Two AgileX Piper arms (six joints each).
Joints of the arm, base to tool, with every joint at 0 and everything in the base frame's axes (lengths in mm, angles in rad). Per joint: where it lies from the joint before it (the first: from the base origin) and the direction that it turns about. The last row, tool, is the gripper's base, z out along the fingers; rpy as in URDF.
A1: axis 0 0 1 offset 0.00 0.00 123.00
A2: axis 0 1 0 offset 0.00 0.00 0.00
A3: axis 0 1 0 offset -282.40 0.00 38.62
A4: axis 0.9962 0 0.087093 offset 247.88 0.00 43.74
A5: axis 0 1 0 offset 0.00 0.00 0.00
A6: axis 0.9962 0 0.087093 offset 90.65 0.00 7.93
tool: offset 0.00 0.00 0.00 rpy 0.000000 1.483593 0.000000
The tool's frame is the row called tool.
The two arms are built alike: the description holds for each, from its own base.
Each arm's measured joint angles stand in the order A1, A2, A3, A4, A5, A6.
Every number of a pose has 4 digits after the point. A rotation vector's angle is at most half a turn.
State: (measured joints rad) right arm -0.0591 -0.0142 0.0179 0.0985 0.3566 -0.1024; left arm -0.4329 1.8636 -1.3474 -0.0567 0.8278 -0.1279
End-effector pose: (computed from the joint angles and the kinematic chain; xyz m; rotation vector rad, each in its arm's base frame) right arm 0.0528 0.0000 0.1760 0.0211 1.8421 -0.0168; left arm 0.3468 -0.1645 0.2115 0.3878 2.8204 -0.1901
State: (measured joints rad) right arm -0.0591 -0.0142 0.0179 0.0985 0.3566 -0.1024; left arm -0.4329 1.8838 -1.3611 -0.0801 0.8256 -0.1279
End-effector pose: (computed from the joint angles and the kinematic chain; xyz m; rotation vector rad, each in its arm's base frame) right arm 0.0528 0.0000 0.1760 0.0211 1.8421 -0.0168; left arm 0.3501 -0.1677 0.2075 0.3699 2.8307 -0.2157
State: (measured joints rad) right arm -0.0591 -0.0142 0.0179 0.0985 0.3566 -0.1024; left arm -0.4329 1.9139 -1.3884 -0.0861 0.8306 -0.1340
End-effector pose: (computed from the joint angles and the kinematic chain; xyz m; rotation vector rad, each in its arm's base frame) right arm 0.0528 0.0000 0.1760 0.0211 1.8421 -0.0168; left arm 0.3561 -0.1709 0.2028 0.3577 2.8413 -0.2214
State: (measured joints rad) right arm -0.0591 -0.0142 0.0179 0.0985 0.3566 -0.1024; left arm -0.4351 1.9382 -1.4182 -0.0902 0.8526 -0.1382
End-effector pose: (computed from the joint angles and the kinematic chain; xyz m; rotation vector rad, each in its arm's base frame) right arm 0.0528 0.0000 0.1760 0.0211 1.8421 -0.0168; left arm 0.3602 -0.1742 0.2004 0.3553 2.8592 -0.2227
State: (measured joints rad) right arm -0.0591 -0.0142 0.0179 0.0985 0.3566 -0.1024; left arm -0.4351 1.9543 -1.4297 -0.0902 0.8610 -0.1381
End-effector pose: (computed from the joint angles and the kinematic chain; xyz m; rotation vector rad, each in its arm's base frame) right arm 0.0528 0.0000 0.1760 0.0211 1.8421 -0.0168; left arm 0.3624 -0.1753 0.1968 0.3573 2.8719 -0.2183
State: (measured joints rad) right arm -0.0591 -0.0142 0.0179 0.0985 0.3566 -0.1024; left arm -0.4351 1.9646 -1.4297 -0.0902 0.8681 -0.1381
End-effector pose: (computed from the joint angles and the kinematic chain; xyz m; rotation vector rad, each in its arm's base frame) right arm 0.0528 0.0000 0.1760 0.0211 1.8421 -0.0168; left arm 0.3625 -0.1754 0.1924 0.3593 2.8889 -0.2120
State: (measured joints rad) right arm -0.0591 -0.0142 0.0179 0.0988 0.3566 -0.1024; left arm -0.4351 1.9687 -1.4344 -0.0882 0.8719 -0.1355
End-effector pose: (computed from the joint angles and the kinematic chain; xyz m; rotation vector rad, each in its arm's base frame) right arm 0.0528 0.0000 0.1760 0.0213 1.8420 -0.0165; left arm 0.3633 -0.1756 0.1919 0.3653 2.8908 -0.2082
